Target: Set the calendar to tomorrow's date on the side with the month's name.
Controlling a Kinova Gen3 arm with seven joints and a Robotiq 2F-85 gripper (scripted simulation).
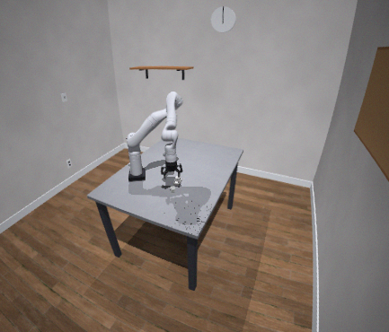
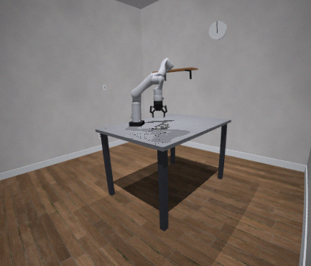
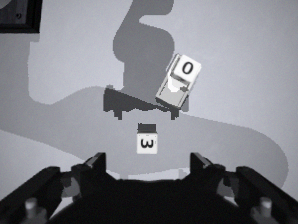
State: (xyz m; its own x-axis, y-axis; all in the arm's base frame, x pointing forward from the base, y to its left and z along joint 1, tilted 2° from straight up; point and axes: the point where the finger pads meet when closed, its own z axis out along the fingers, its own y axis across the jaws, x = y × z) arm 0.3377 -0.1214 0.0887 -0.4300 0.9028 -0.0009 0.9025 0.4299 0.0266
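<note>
The white digit cube lies 10 cm below my hand. From my hand the other things lie so: calendar tray 11 cm to the left, 11 cm below.
</note>
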